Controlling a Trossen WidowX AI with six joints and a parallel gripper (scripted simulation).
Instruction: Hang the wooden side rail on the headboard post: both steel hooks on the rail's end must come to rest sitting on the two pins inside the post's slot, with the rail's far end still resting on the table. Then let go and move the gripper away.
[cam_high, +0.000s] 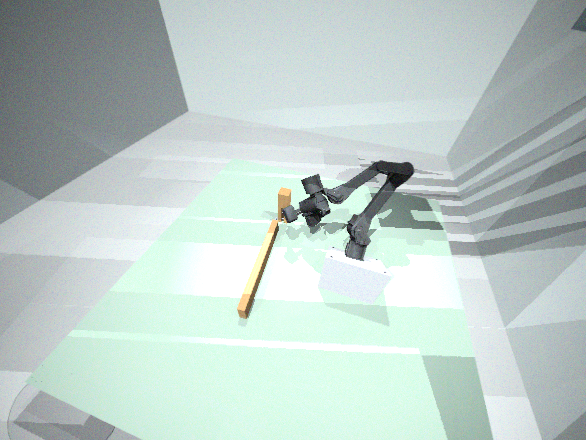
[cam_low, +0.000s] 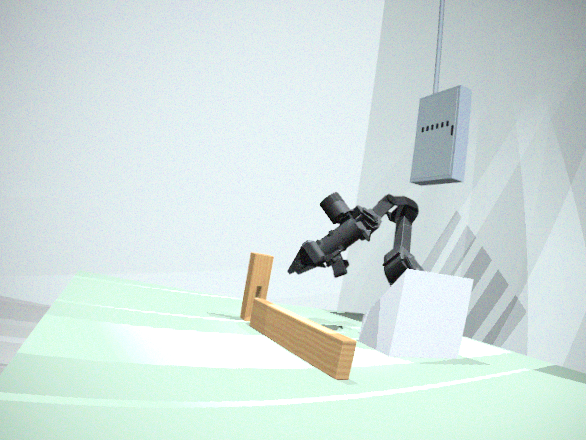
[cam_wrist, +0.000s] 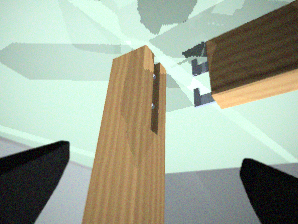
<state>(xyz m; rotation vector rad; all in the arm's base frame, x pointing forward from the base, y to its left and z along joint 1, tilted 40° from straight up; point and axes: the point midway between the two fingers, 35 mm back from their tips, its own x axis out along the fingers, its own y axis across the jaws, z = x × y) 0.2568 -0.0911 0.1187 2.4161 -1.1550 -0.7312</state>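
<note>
My gripper tip is now 7 cm short of the headboard post, 7 cm to the left of it and 7 cm above it.
</note>
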